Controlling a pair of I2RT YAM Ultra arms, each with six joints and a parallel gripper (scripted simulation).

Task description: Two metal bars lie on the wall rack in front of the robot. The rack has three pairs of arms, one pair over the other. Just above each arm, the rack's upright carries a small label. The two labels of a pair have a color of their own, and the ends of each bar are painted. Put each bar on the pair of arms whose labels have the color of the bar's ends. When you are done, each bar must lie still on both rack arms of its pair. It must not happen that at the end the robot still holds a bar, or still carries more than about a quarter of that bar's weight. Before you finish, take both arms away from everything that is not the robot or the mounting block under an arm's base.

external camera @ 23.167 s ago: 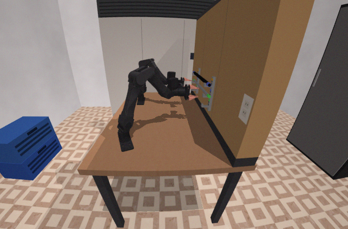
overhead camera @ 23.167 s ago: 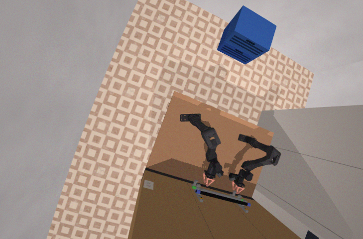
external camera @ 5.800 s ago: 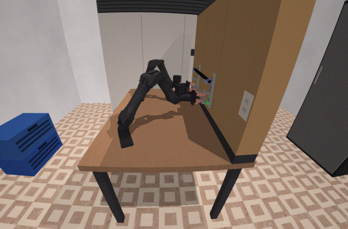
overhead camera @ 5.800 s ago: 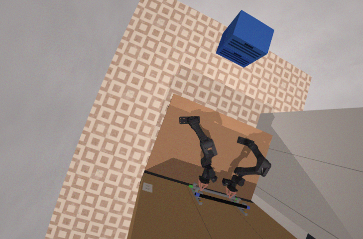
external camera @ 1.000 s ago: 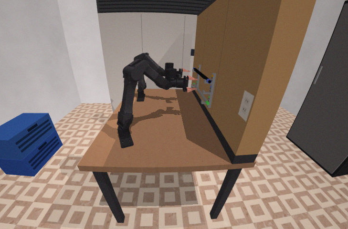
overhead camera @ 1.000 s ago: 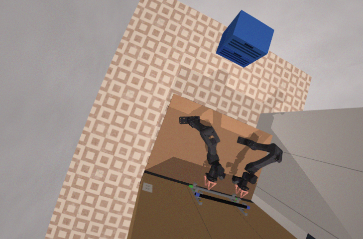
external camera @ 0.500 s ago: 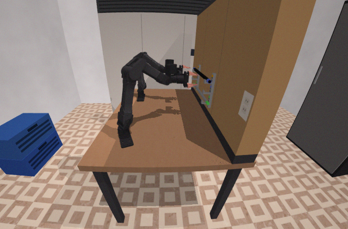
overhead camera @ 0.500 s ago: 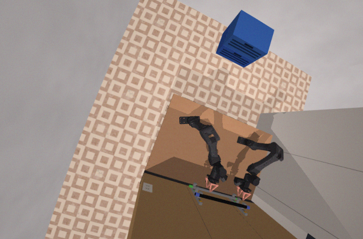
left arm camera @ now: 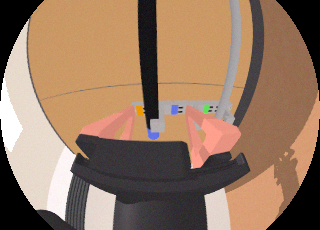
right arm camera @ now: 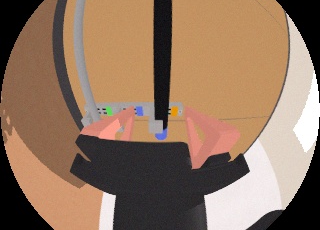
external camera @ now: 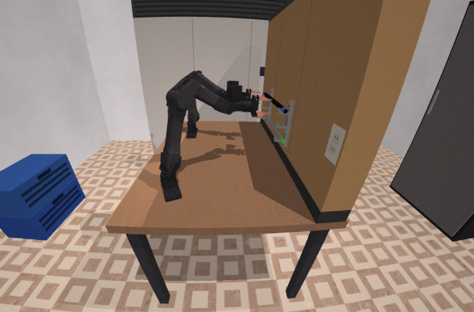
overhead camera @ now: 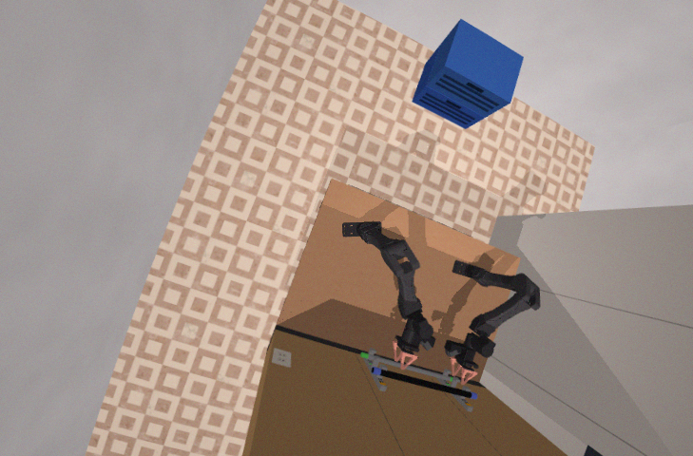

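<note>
Now: right hand 150 mm to the right of the black bar and 50 mm short of it. Round my right hand: brown wall panel (160 mm ahead, 120 mm above, 100 mm to the left); then black baseboard (270 mm below, 100 mm to the left, 100 mm ahead).
My left gripper is now 15 cm to the left of the black bar, 5 cm short of it and 1 cm below it. The rest, counted from my left hand: brown wall panel: 20 cm to the right, 16 cm ahead, 13 cm above; black baseboard: 26 cm below, 20 cm to the right, 10 cm ahead.
</note>
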